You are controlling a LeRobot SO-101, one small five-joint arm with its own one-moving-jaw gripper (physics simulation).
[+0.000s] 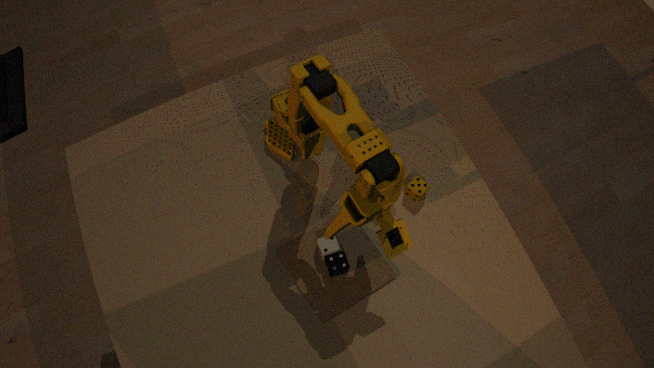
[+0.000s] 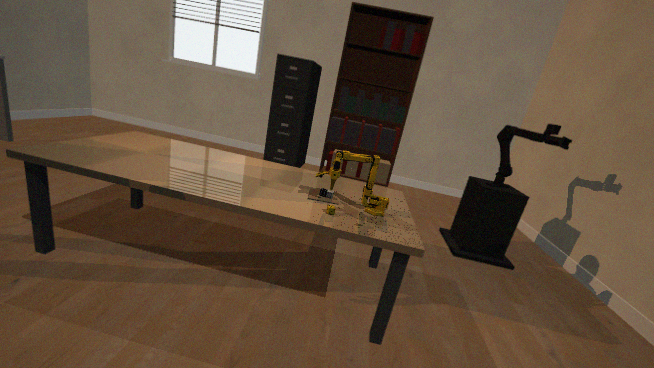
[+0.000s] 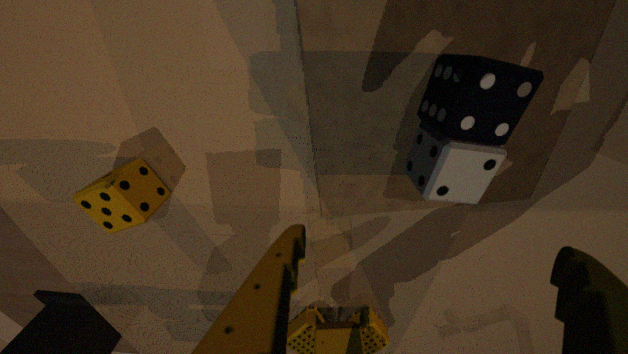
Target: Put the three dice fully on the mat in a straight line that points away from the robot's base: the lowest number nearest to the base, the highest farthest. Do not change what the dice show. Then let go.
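Black die [image 3: 475, 98] at 0.10 m from the lens; yellow die [image 3: 129, 195] at 0.15 m from the lens. The black die is thus nearer to the lens than the yellow die. The marked spots on the black die and the yellow die are 0.17 m apart.
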